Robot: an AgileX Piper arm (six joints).
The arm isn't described. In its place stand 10 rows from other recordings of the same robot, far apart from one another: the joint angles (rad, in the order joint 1, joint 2, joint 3, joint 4, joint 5, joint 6), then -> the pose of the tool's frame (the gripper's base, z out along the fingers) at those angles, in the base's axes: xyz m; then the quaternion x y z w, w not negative.
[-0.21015 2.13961 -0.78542 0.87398 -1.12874 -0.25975] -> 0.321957 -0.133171 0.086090 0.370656 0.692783 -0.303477 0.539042
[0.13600 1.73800 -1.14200 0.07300 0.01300 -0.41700] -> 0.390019 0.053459 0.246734 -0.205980 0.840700 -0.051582 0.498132
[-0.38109 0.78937 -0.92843 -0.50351 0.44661 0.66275] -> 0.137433 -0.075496 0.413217 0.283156 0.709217 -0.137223 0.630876
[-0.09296 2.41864 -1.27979 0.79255 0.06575 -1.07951] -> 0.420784 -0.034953 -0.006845 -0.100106 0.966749 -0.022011 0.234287
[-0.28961 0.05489 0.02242 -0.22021 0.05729 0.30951] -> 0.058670 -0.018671 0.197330 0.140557 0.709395 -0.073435 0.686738
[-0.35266 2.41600 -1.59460 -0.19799 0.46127 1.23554] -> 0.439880 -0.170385 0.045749 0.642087 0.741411 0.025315 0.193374
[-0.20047 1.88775 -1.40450 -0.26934 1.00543 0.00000] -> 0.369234 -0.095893 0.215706 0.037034 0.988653 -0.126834 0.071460
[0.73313 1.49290 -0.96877 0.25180 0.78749 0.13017] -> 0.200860 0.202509 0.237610 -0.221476 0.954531 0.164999 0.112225
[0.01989 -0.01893 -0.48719 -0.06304 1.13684 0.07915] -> -0.009580 -0.005393 0.267765 0.028297 0.870073 -0.007067 0.492060
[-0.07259 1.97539 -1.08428 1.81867 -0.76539 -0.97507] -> 0.365477 -0.087858 0.144112 0.517086 0.742444 -0.212528 0.369096
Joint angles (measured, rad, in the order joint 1, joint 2, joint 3, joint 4, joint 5, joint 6), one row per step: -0.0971, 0.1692, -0.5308, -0.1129, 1.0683, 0.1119; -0.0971, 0.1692, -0.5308, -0.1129, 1.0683, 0.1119; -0.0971, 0.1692, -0.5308, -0.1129, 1.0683, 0.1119; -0.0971, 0.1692, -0.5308, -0.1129, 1.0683, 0.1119; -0.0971, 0.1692, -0.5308, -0.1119, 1.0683, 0.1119; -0.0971, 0.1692, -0.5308, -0.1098, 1.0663, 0.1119; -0.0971, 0.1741, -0.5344, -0.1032, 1.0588, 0.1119; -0.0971, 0.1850, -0.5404, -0.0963, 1.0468, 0.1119; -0.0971, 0.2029, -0.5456, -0.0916, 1.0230, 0.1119; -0.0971, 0.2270, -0.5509, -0.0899, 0.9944, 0.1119; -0.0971, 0.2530, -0.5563, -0.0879, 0.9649, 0.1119; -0.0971, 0.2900, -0.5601, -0.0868, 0.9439, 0.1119; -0.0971, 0.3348, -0.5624, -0.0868, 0.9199, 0.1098; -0.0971, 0.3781, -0.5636, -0.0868, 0.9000, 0.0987
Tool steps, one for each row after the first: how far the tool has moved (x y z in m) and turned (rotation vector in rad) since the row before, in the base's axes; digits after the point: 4 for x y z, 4 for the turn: 0.0000, 0.0000, 0.0000, 0.0000, 0.0000, 0.0000; 0.0000, 0.0000, 0.0000, 0.0000, 0.0000, 0.0000; 0.0000, 0.0000, 0.0000, 0.0000, 0.0000, 0.0000; 0.0000, 0.0001, 0.0000, 0.0009, -0.0001, 0.0004; 0.0001, 0.0002, 0.0001, 0.0016, -0.0022, 0.0011; 0.0010, 0.0005, 0.0015, 0.0050, -0.0067, 0.0036; 0.0020, 0.0004, 0.0024, 0.0050, -0.0076, 0.0040; 0.0039, 0.0001, 0.0029, 0.0022, -0.0113, 0.0040; 0.0052, -0.0002, 0.0030, -0.0004, -0.0097, 0.0031; 0.0056, -0.0003, 0.0030, 0.0000, -0.0088, 0.0032; 0.0073, -0.0005, 0.0013, 0.0015, 0.0122, 0.0021; 0.0090, -0.0008, 0.0004, -0.0006, 0.0189, 0.0031; 0.0086, -0.0007, -0.0006, -0.0073, 0.0239, 0.0080
